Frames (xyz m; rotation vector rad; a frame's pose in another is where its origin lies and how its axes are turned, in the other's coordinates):
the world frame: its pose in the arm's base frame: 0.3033 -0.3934 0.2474 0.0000 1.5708 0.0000
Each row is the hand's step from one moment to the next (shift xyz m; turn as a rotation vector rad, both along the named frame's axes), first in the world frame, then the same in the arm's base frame.
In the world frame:
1: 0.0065 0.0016 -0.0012 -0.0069 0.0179 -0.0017
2: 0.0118 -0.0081 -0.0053 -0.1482 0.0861 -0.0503
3: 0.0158 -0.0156 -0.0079 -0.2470 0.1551 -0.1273
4: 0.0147 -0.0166 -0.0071 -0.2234 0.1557 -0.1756
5: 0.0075 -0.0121 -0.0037 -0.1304 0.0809 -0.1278
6: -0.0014 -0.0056 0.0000 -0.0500 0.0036 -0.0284
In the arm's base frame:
1: -0.0012 0.0016 -0.0065 -0.0017 0.0179 0.0069
2: -0.0053 -0.0081 -0.0118 -0.0503 0.0861 0.1482
3: -0.0079 -0.0156 -0.0158 -0.1273 0.1551 0.2470
4: -0.0071 -0.0166 -0.0147 -0.1756 0.1557 0.2234
5: -0.0037 -0.0121 -0.0075 -0.1278 0.0809 0.1304
6: 0.0000 -0.0056 0.0014 -0.0284 0.0036 0.0500

